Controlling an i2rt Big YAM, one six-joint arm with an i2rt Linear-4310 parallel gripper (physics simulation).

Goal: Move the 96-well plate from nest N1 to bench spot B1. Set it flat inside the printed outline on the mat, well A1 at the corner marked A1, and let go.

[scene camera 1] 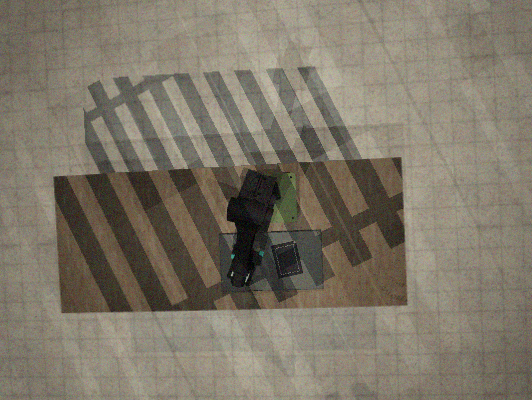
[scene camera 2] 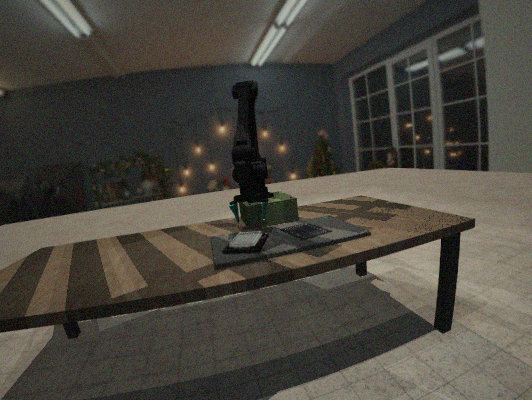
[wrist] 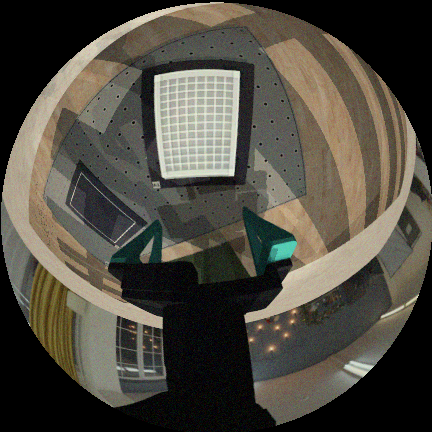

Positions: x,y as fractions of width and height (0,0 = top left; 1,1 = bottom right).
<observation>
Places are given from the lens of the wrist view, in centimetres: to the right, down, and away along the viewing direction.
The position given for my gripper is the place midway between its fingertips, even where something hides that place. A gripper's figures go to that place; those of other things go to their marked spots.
my gripper (wrist: 0.46,0.50): -2, 0, 16
white well plate (wrist: 0.45,0.26): -2, -10, 11
</observation>
